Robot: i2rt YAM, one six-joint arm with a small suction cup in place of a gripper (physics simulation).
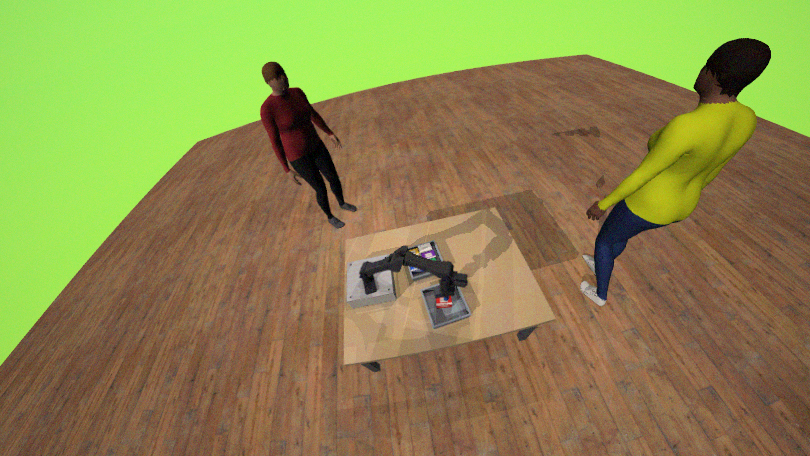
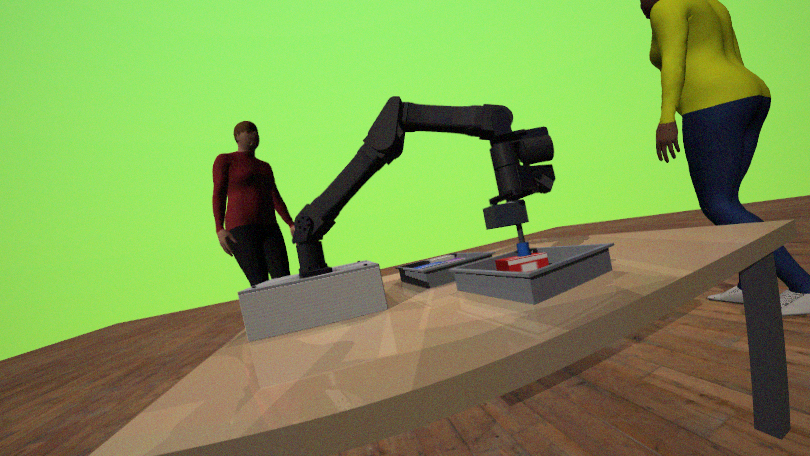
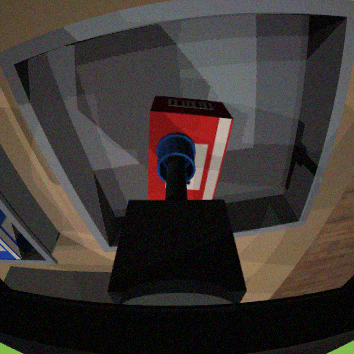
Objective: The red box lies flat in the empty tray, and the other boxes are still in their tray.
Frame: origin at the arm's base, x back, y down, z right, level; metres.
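Where they show: end effector, tool point: (image 1: 446, 299) (image 2: 525, 260) (image 3: 175, 143); arm's base, origin of the base link: (image 1: 368, 279) (image 2: 314, 273).
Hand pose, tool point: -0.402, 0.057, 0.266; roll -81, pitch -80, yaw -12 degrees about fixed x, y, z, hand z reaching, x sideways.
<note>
Each offset is from my tool point to the centre of the thing, as dx, dy, dz. Level surfaces: height alone.
The red box {+0.017, +0.010, +0.005} (image 1: 444, 302) (image 2: 522, 262) (image 3: 189, 126) with white markings lies flat, low inside the grey tray {+0.015, +0.017, +0.015} (image 1: 453, 320) (image 2: 526, 286) (image 3: 116, 105), near its middle. My blue suction cup (image 1: 446, 293) (image 2: 522, 248) (image 3: 175, 154) sits on the box's top face and holds it. I cannot tell whether the box touches the tray floor. The other tray {+0.029, +0.017, -0.315} (image 1: 418, 276) (image 2: 430, 275) (image 3: 24, 218), behind it and nearer the arm's base, holds several coloured boxes, partly hidden by the arm.
The arm's grey base block (image 1: 371, 289) (image 2: 311, 300) stands on the wooden table {dy +0.042} (image 1: 509, 294) (image 2: 396, 351). A person in red (image 1: 291, 130) (image 2: 246, 193) stands behind the table. A person in yellow (image 1: 679, 164) (image 2: 702, 56) stands close at the right.
</note>
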